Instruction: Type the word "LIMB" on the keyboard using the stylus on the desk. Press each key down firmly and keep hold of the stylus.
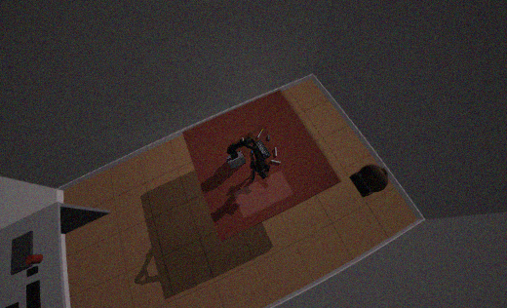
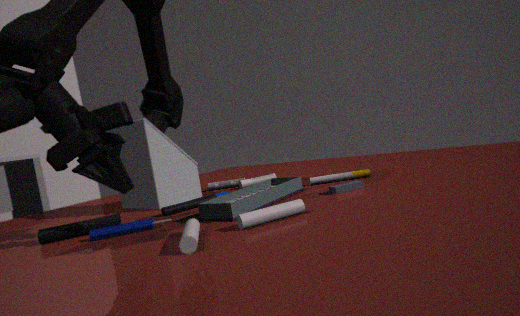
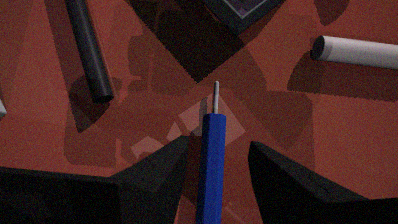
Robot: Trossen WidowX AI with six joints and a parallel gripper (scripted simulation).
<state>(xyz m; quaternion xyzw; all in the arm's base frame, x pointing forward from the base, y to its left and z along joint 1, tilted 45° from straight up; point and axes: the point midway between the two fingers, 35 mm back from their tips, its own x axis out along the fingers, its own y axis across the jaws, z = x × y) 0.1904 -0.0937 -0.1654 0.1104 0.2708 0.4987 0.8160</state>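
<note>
Now: the blue stylus 60 mm below my gripper tip, 10 mm to the left of it and 10 mm ahead of it. The rest, counted from my gripper tip: L key (140 mm to the left, 110 mm ahead, 50 mm below); then M key (120 mm to the left, 110 mm ahead, 50 mm below); then black cylinder (110 mm behind, 50 mm below, 40 mm to the right).
</note>
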